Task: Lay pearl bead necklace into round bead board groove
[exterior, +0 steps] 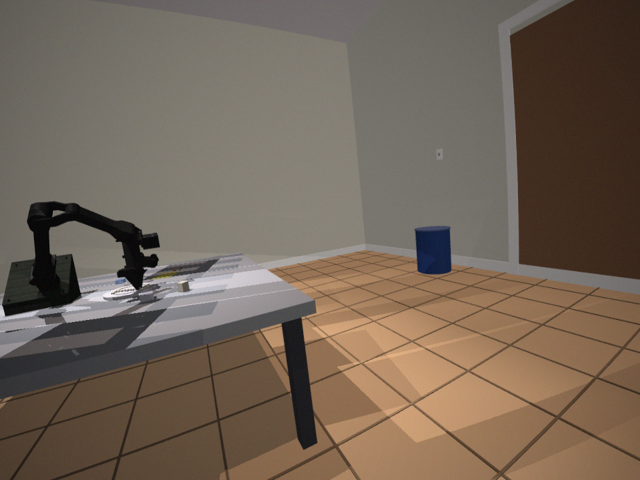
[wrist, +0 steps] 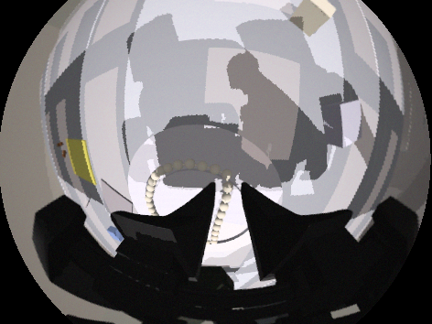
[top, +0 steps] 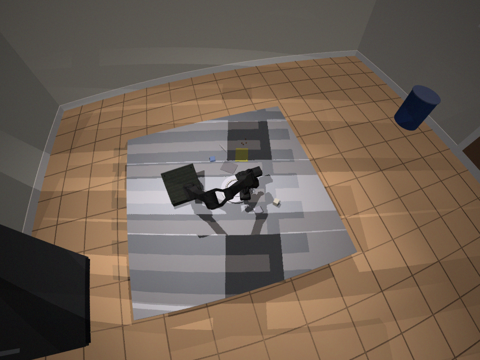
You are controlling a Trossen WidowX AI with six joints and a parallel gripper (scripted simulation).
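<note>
My gripper tip is now 4 cm to the right of the round bead board, 3 cm past it and 1 cm above it. Also, from my gripper tip: grey card: 22 cm to the left, 2 cm behind, 1 cm below; beige cube: 16 cm ahead, 14 cm to the right; white block: 15 cm to the right, 3 cm ahead.
</note>
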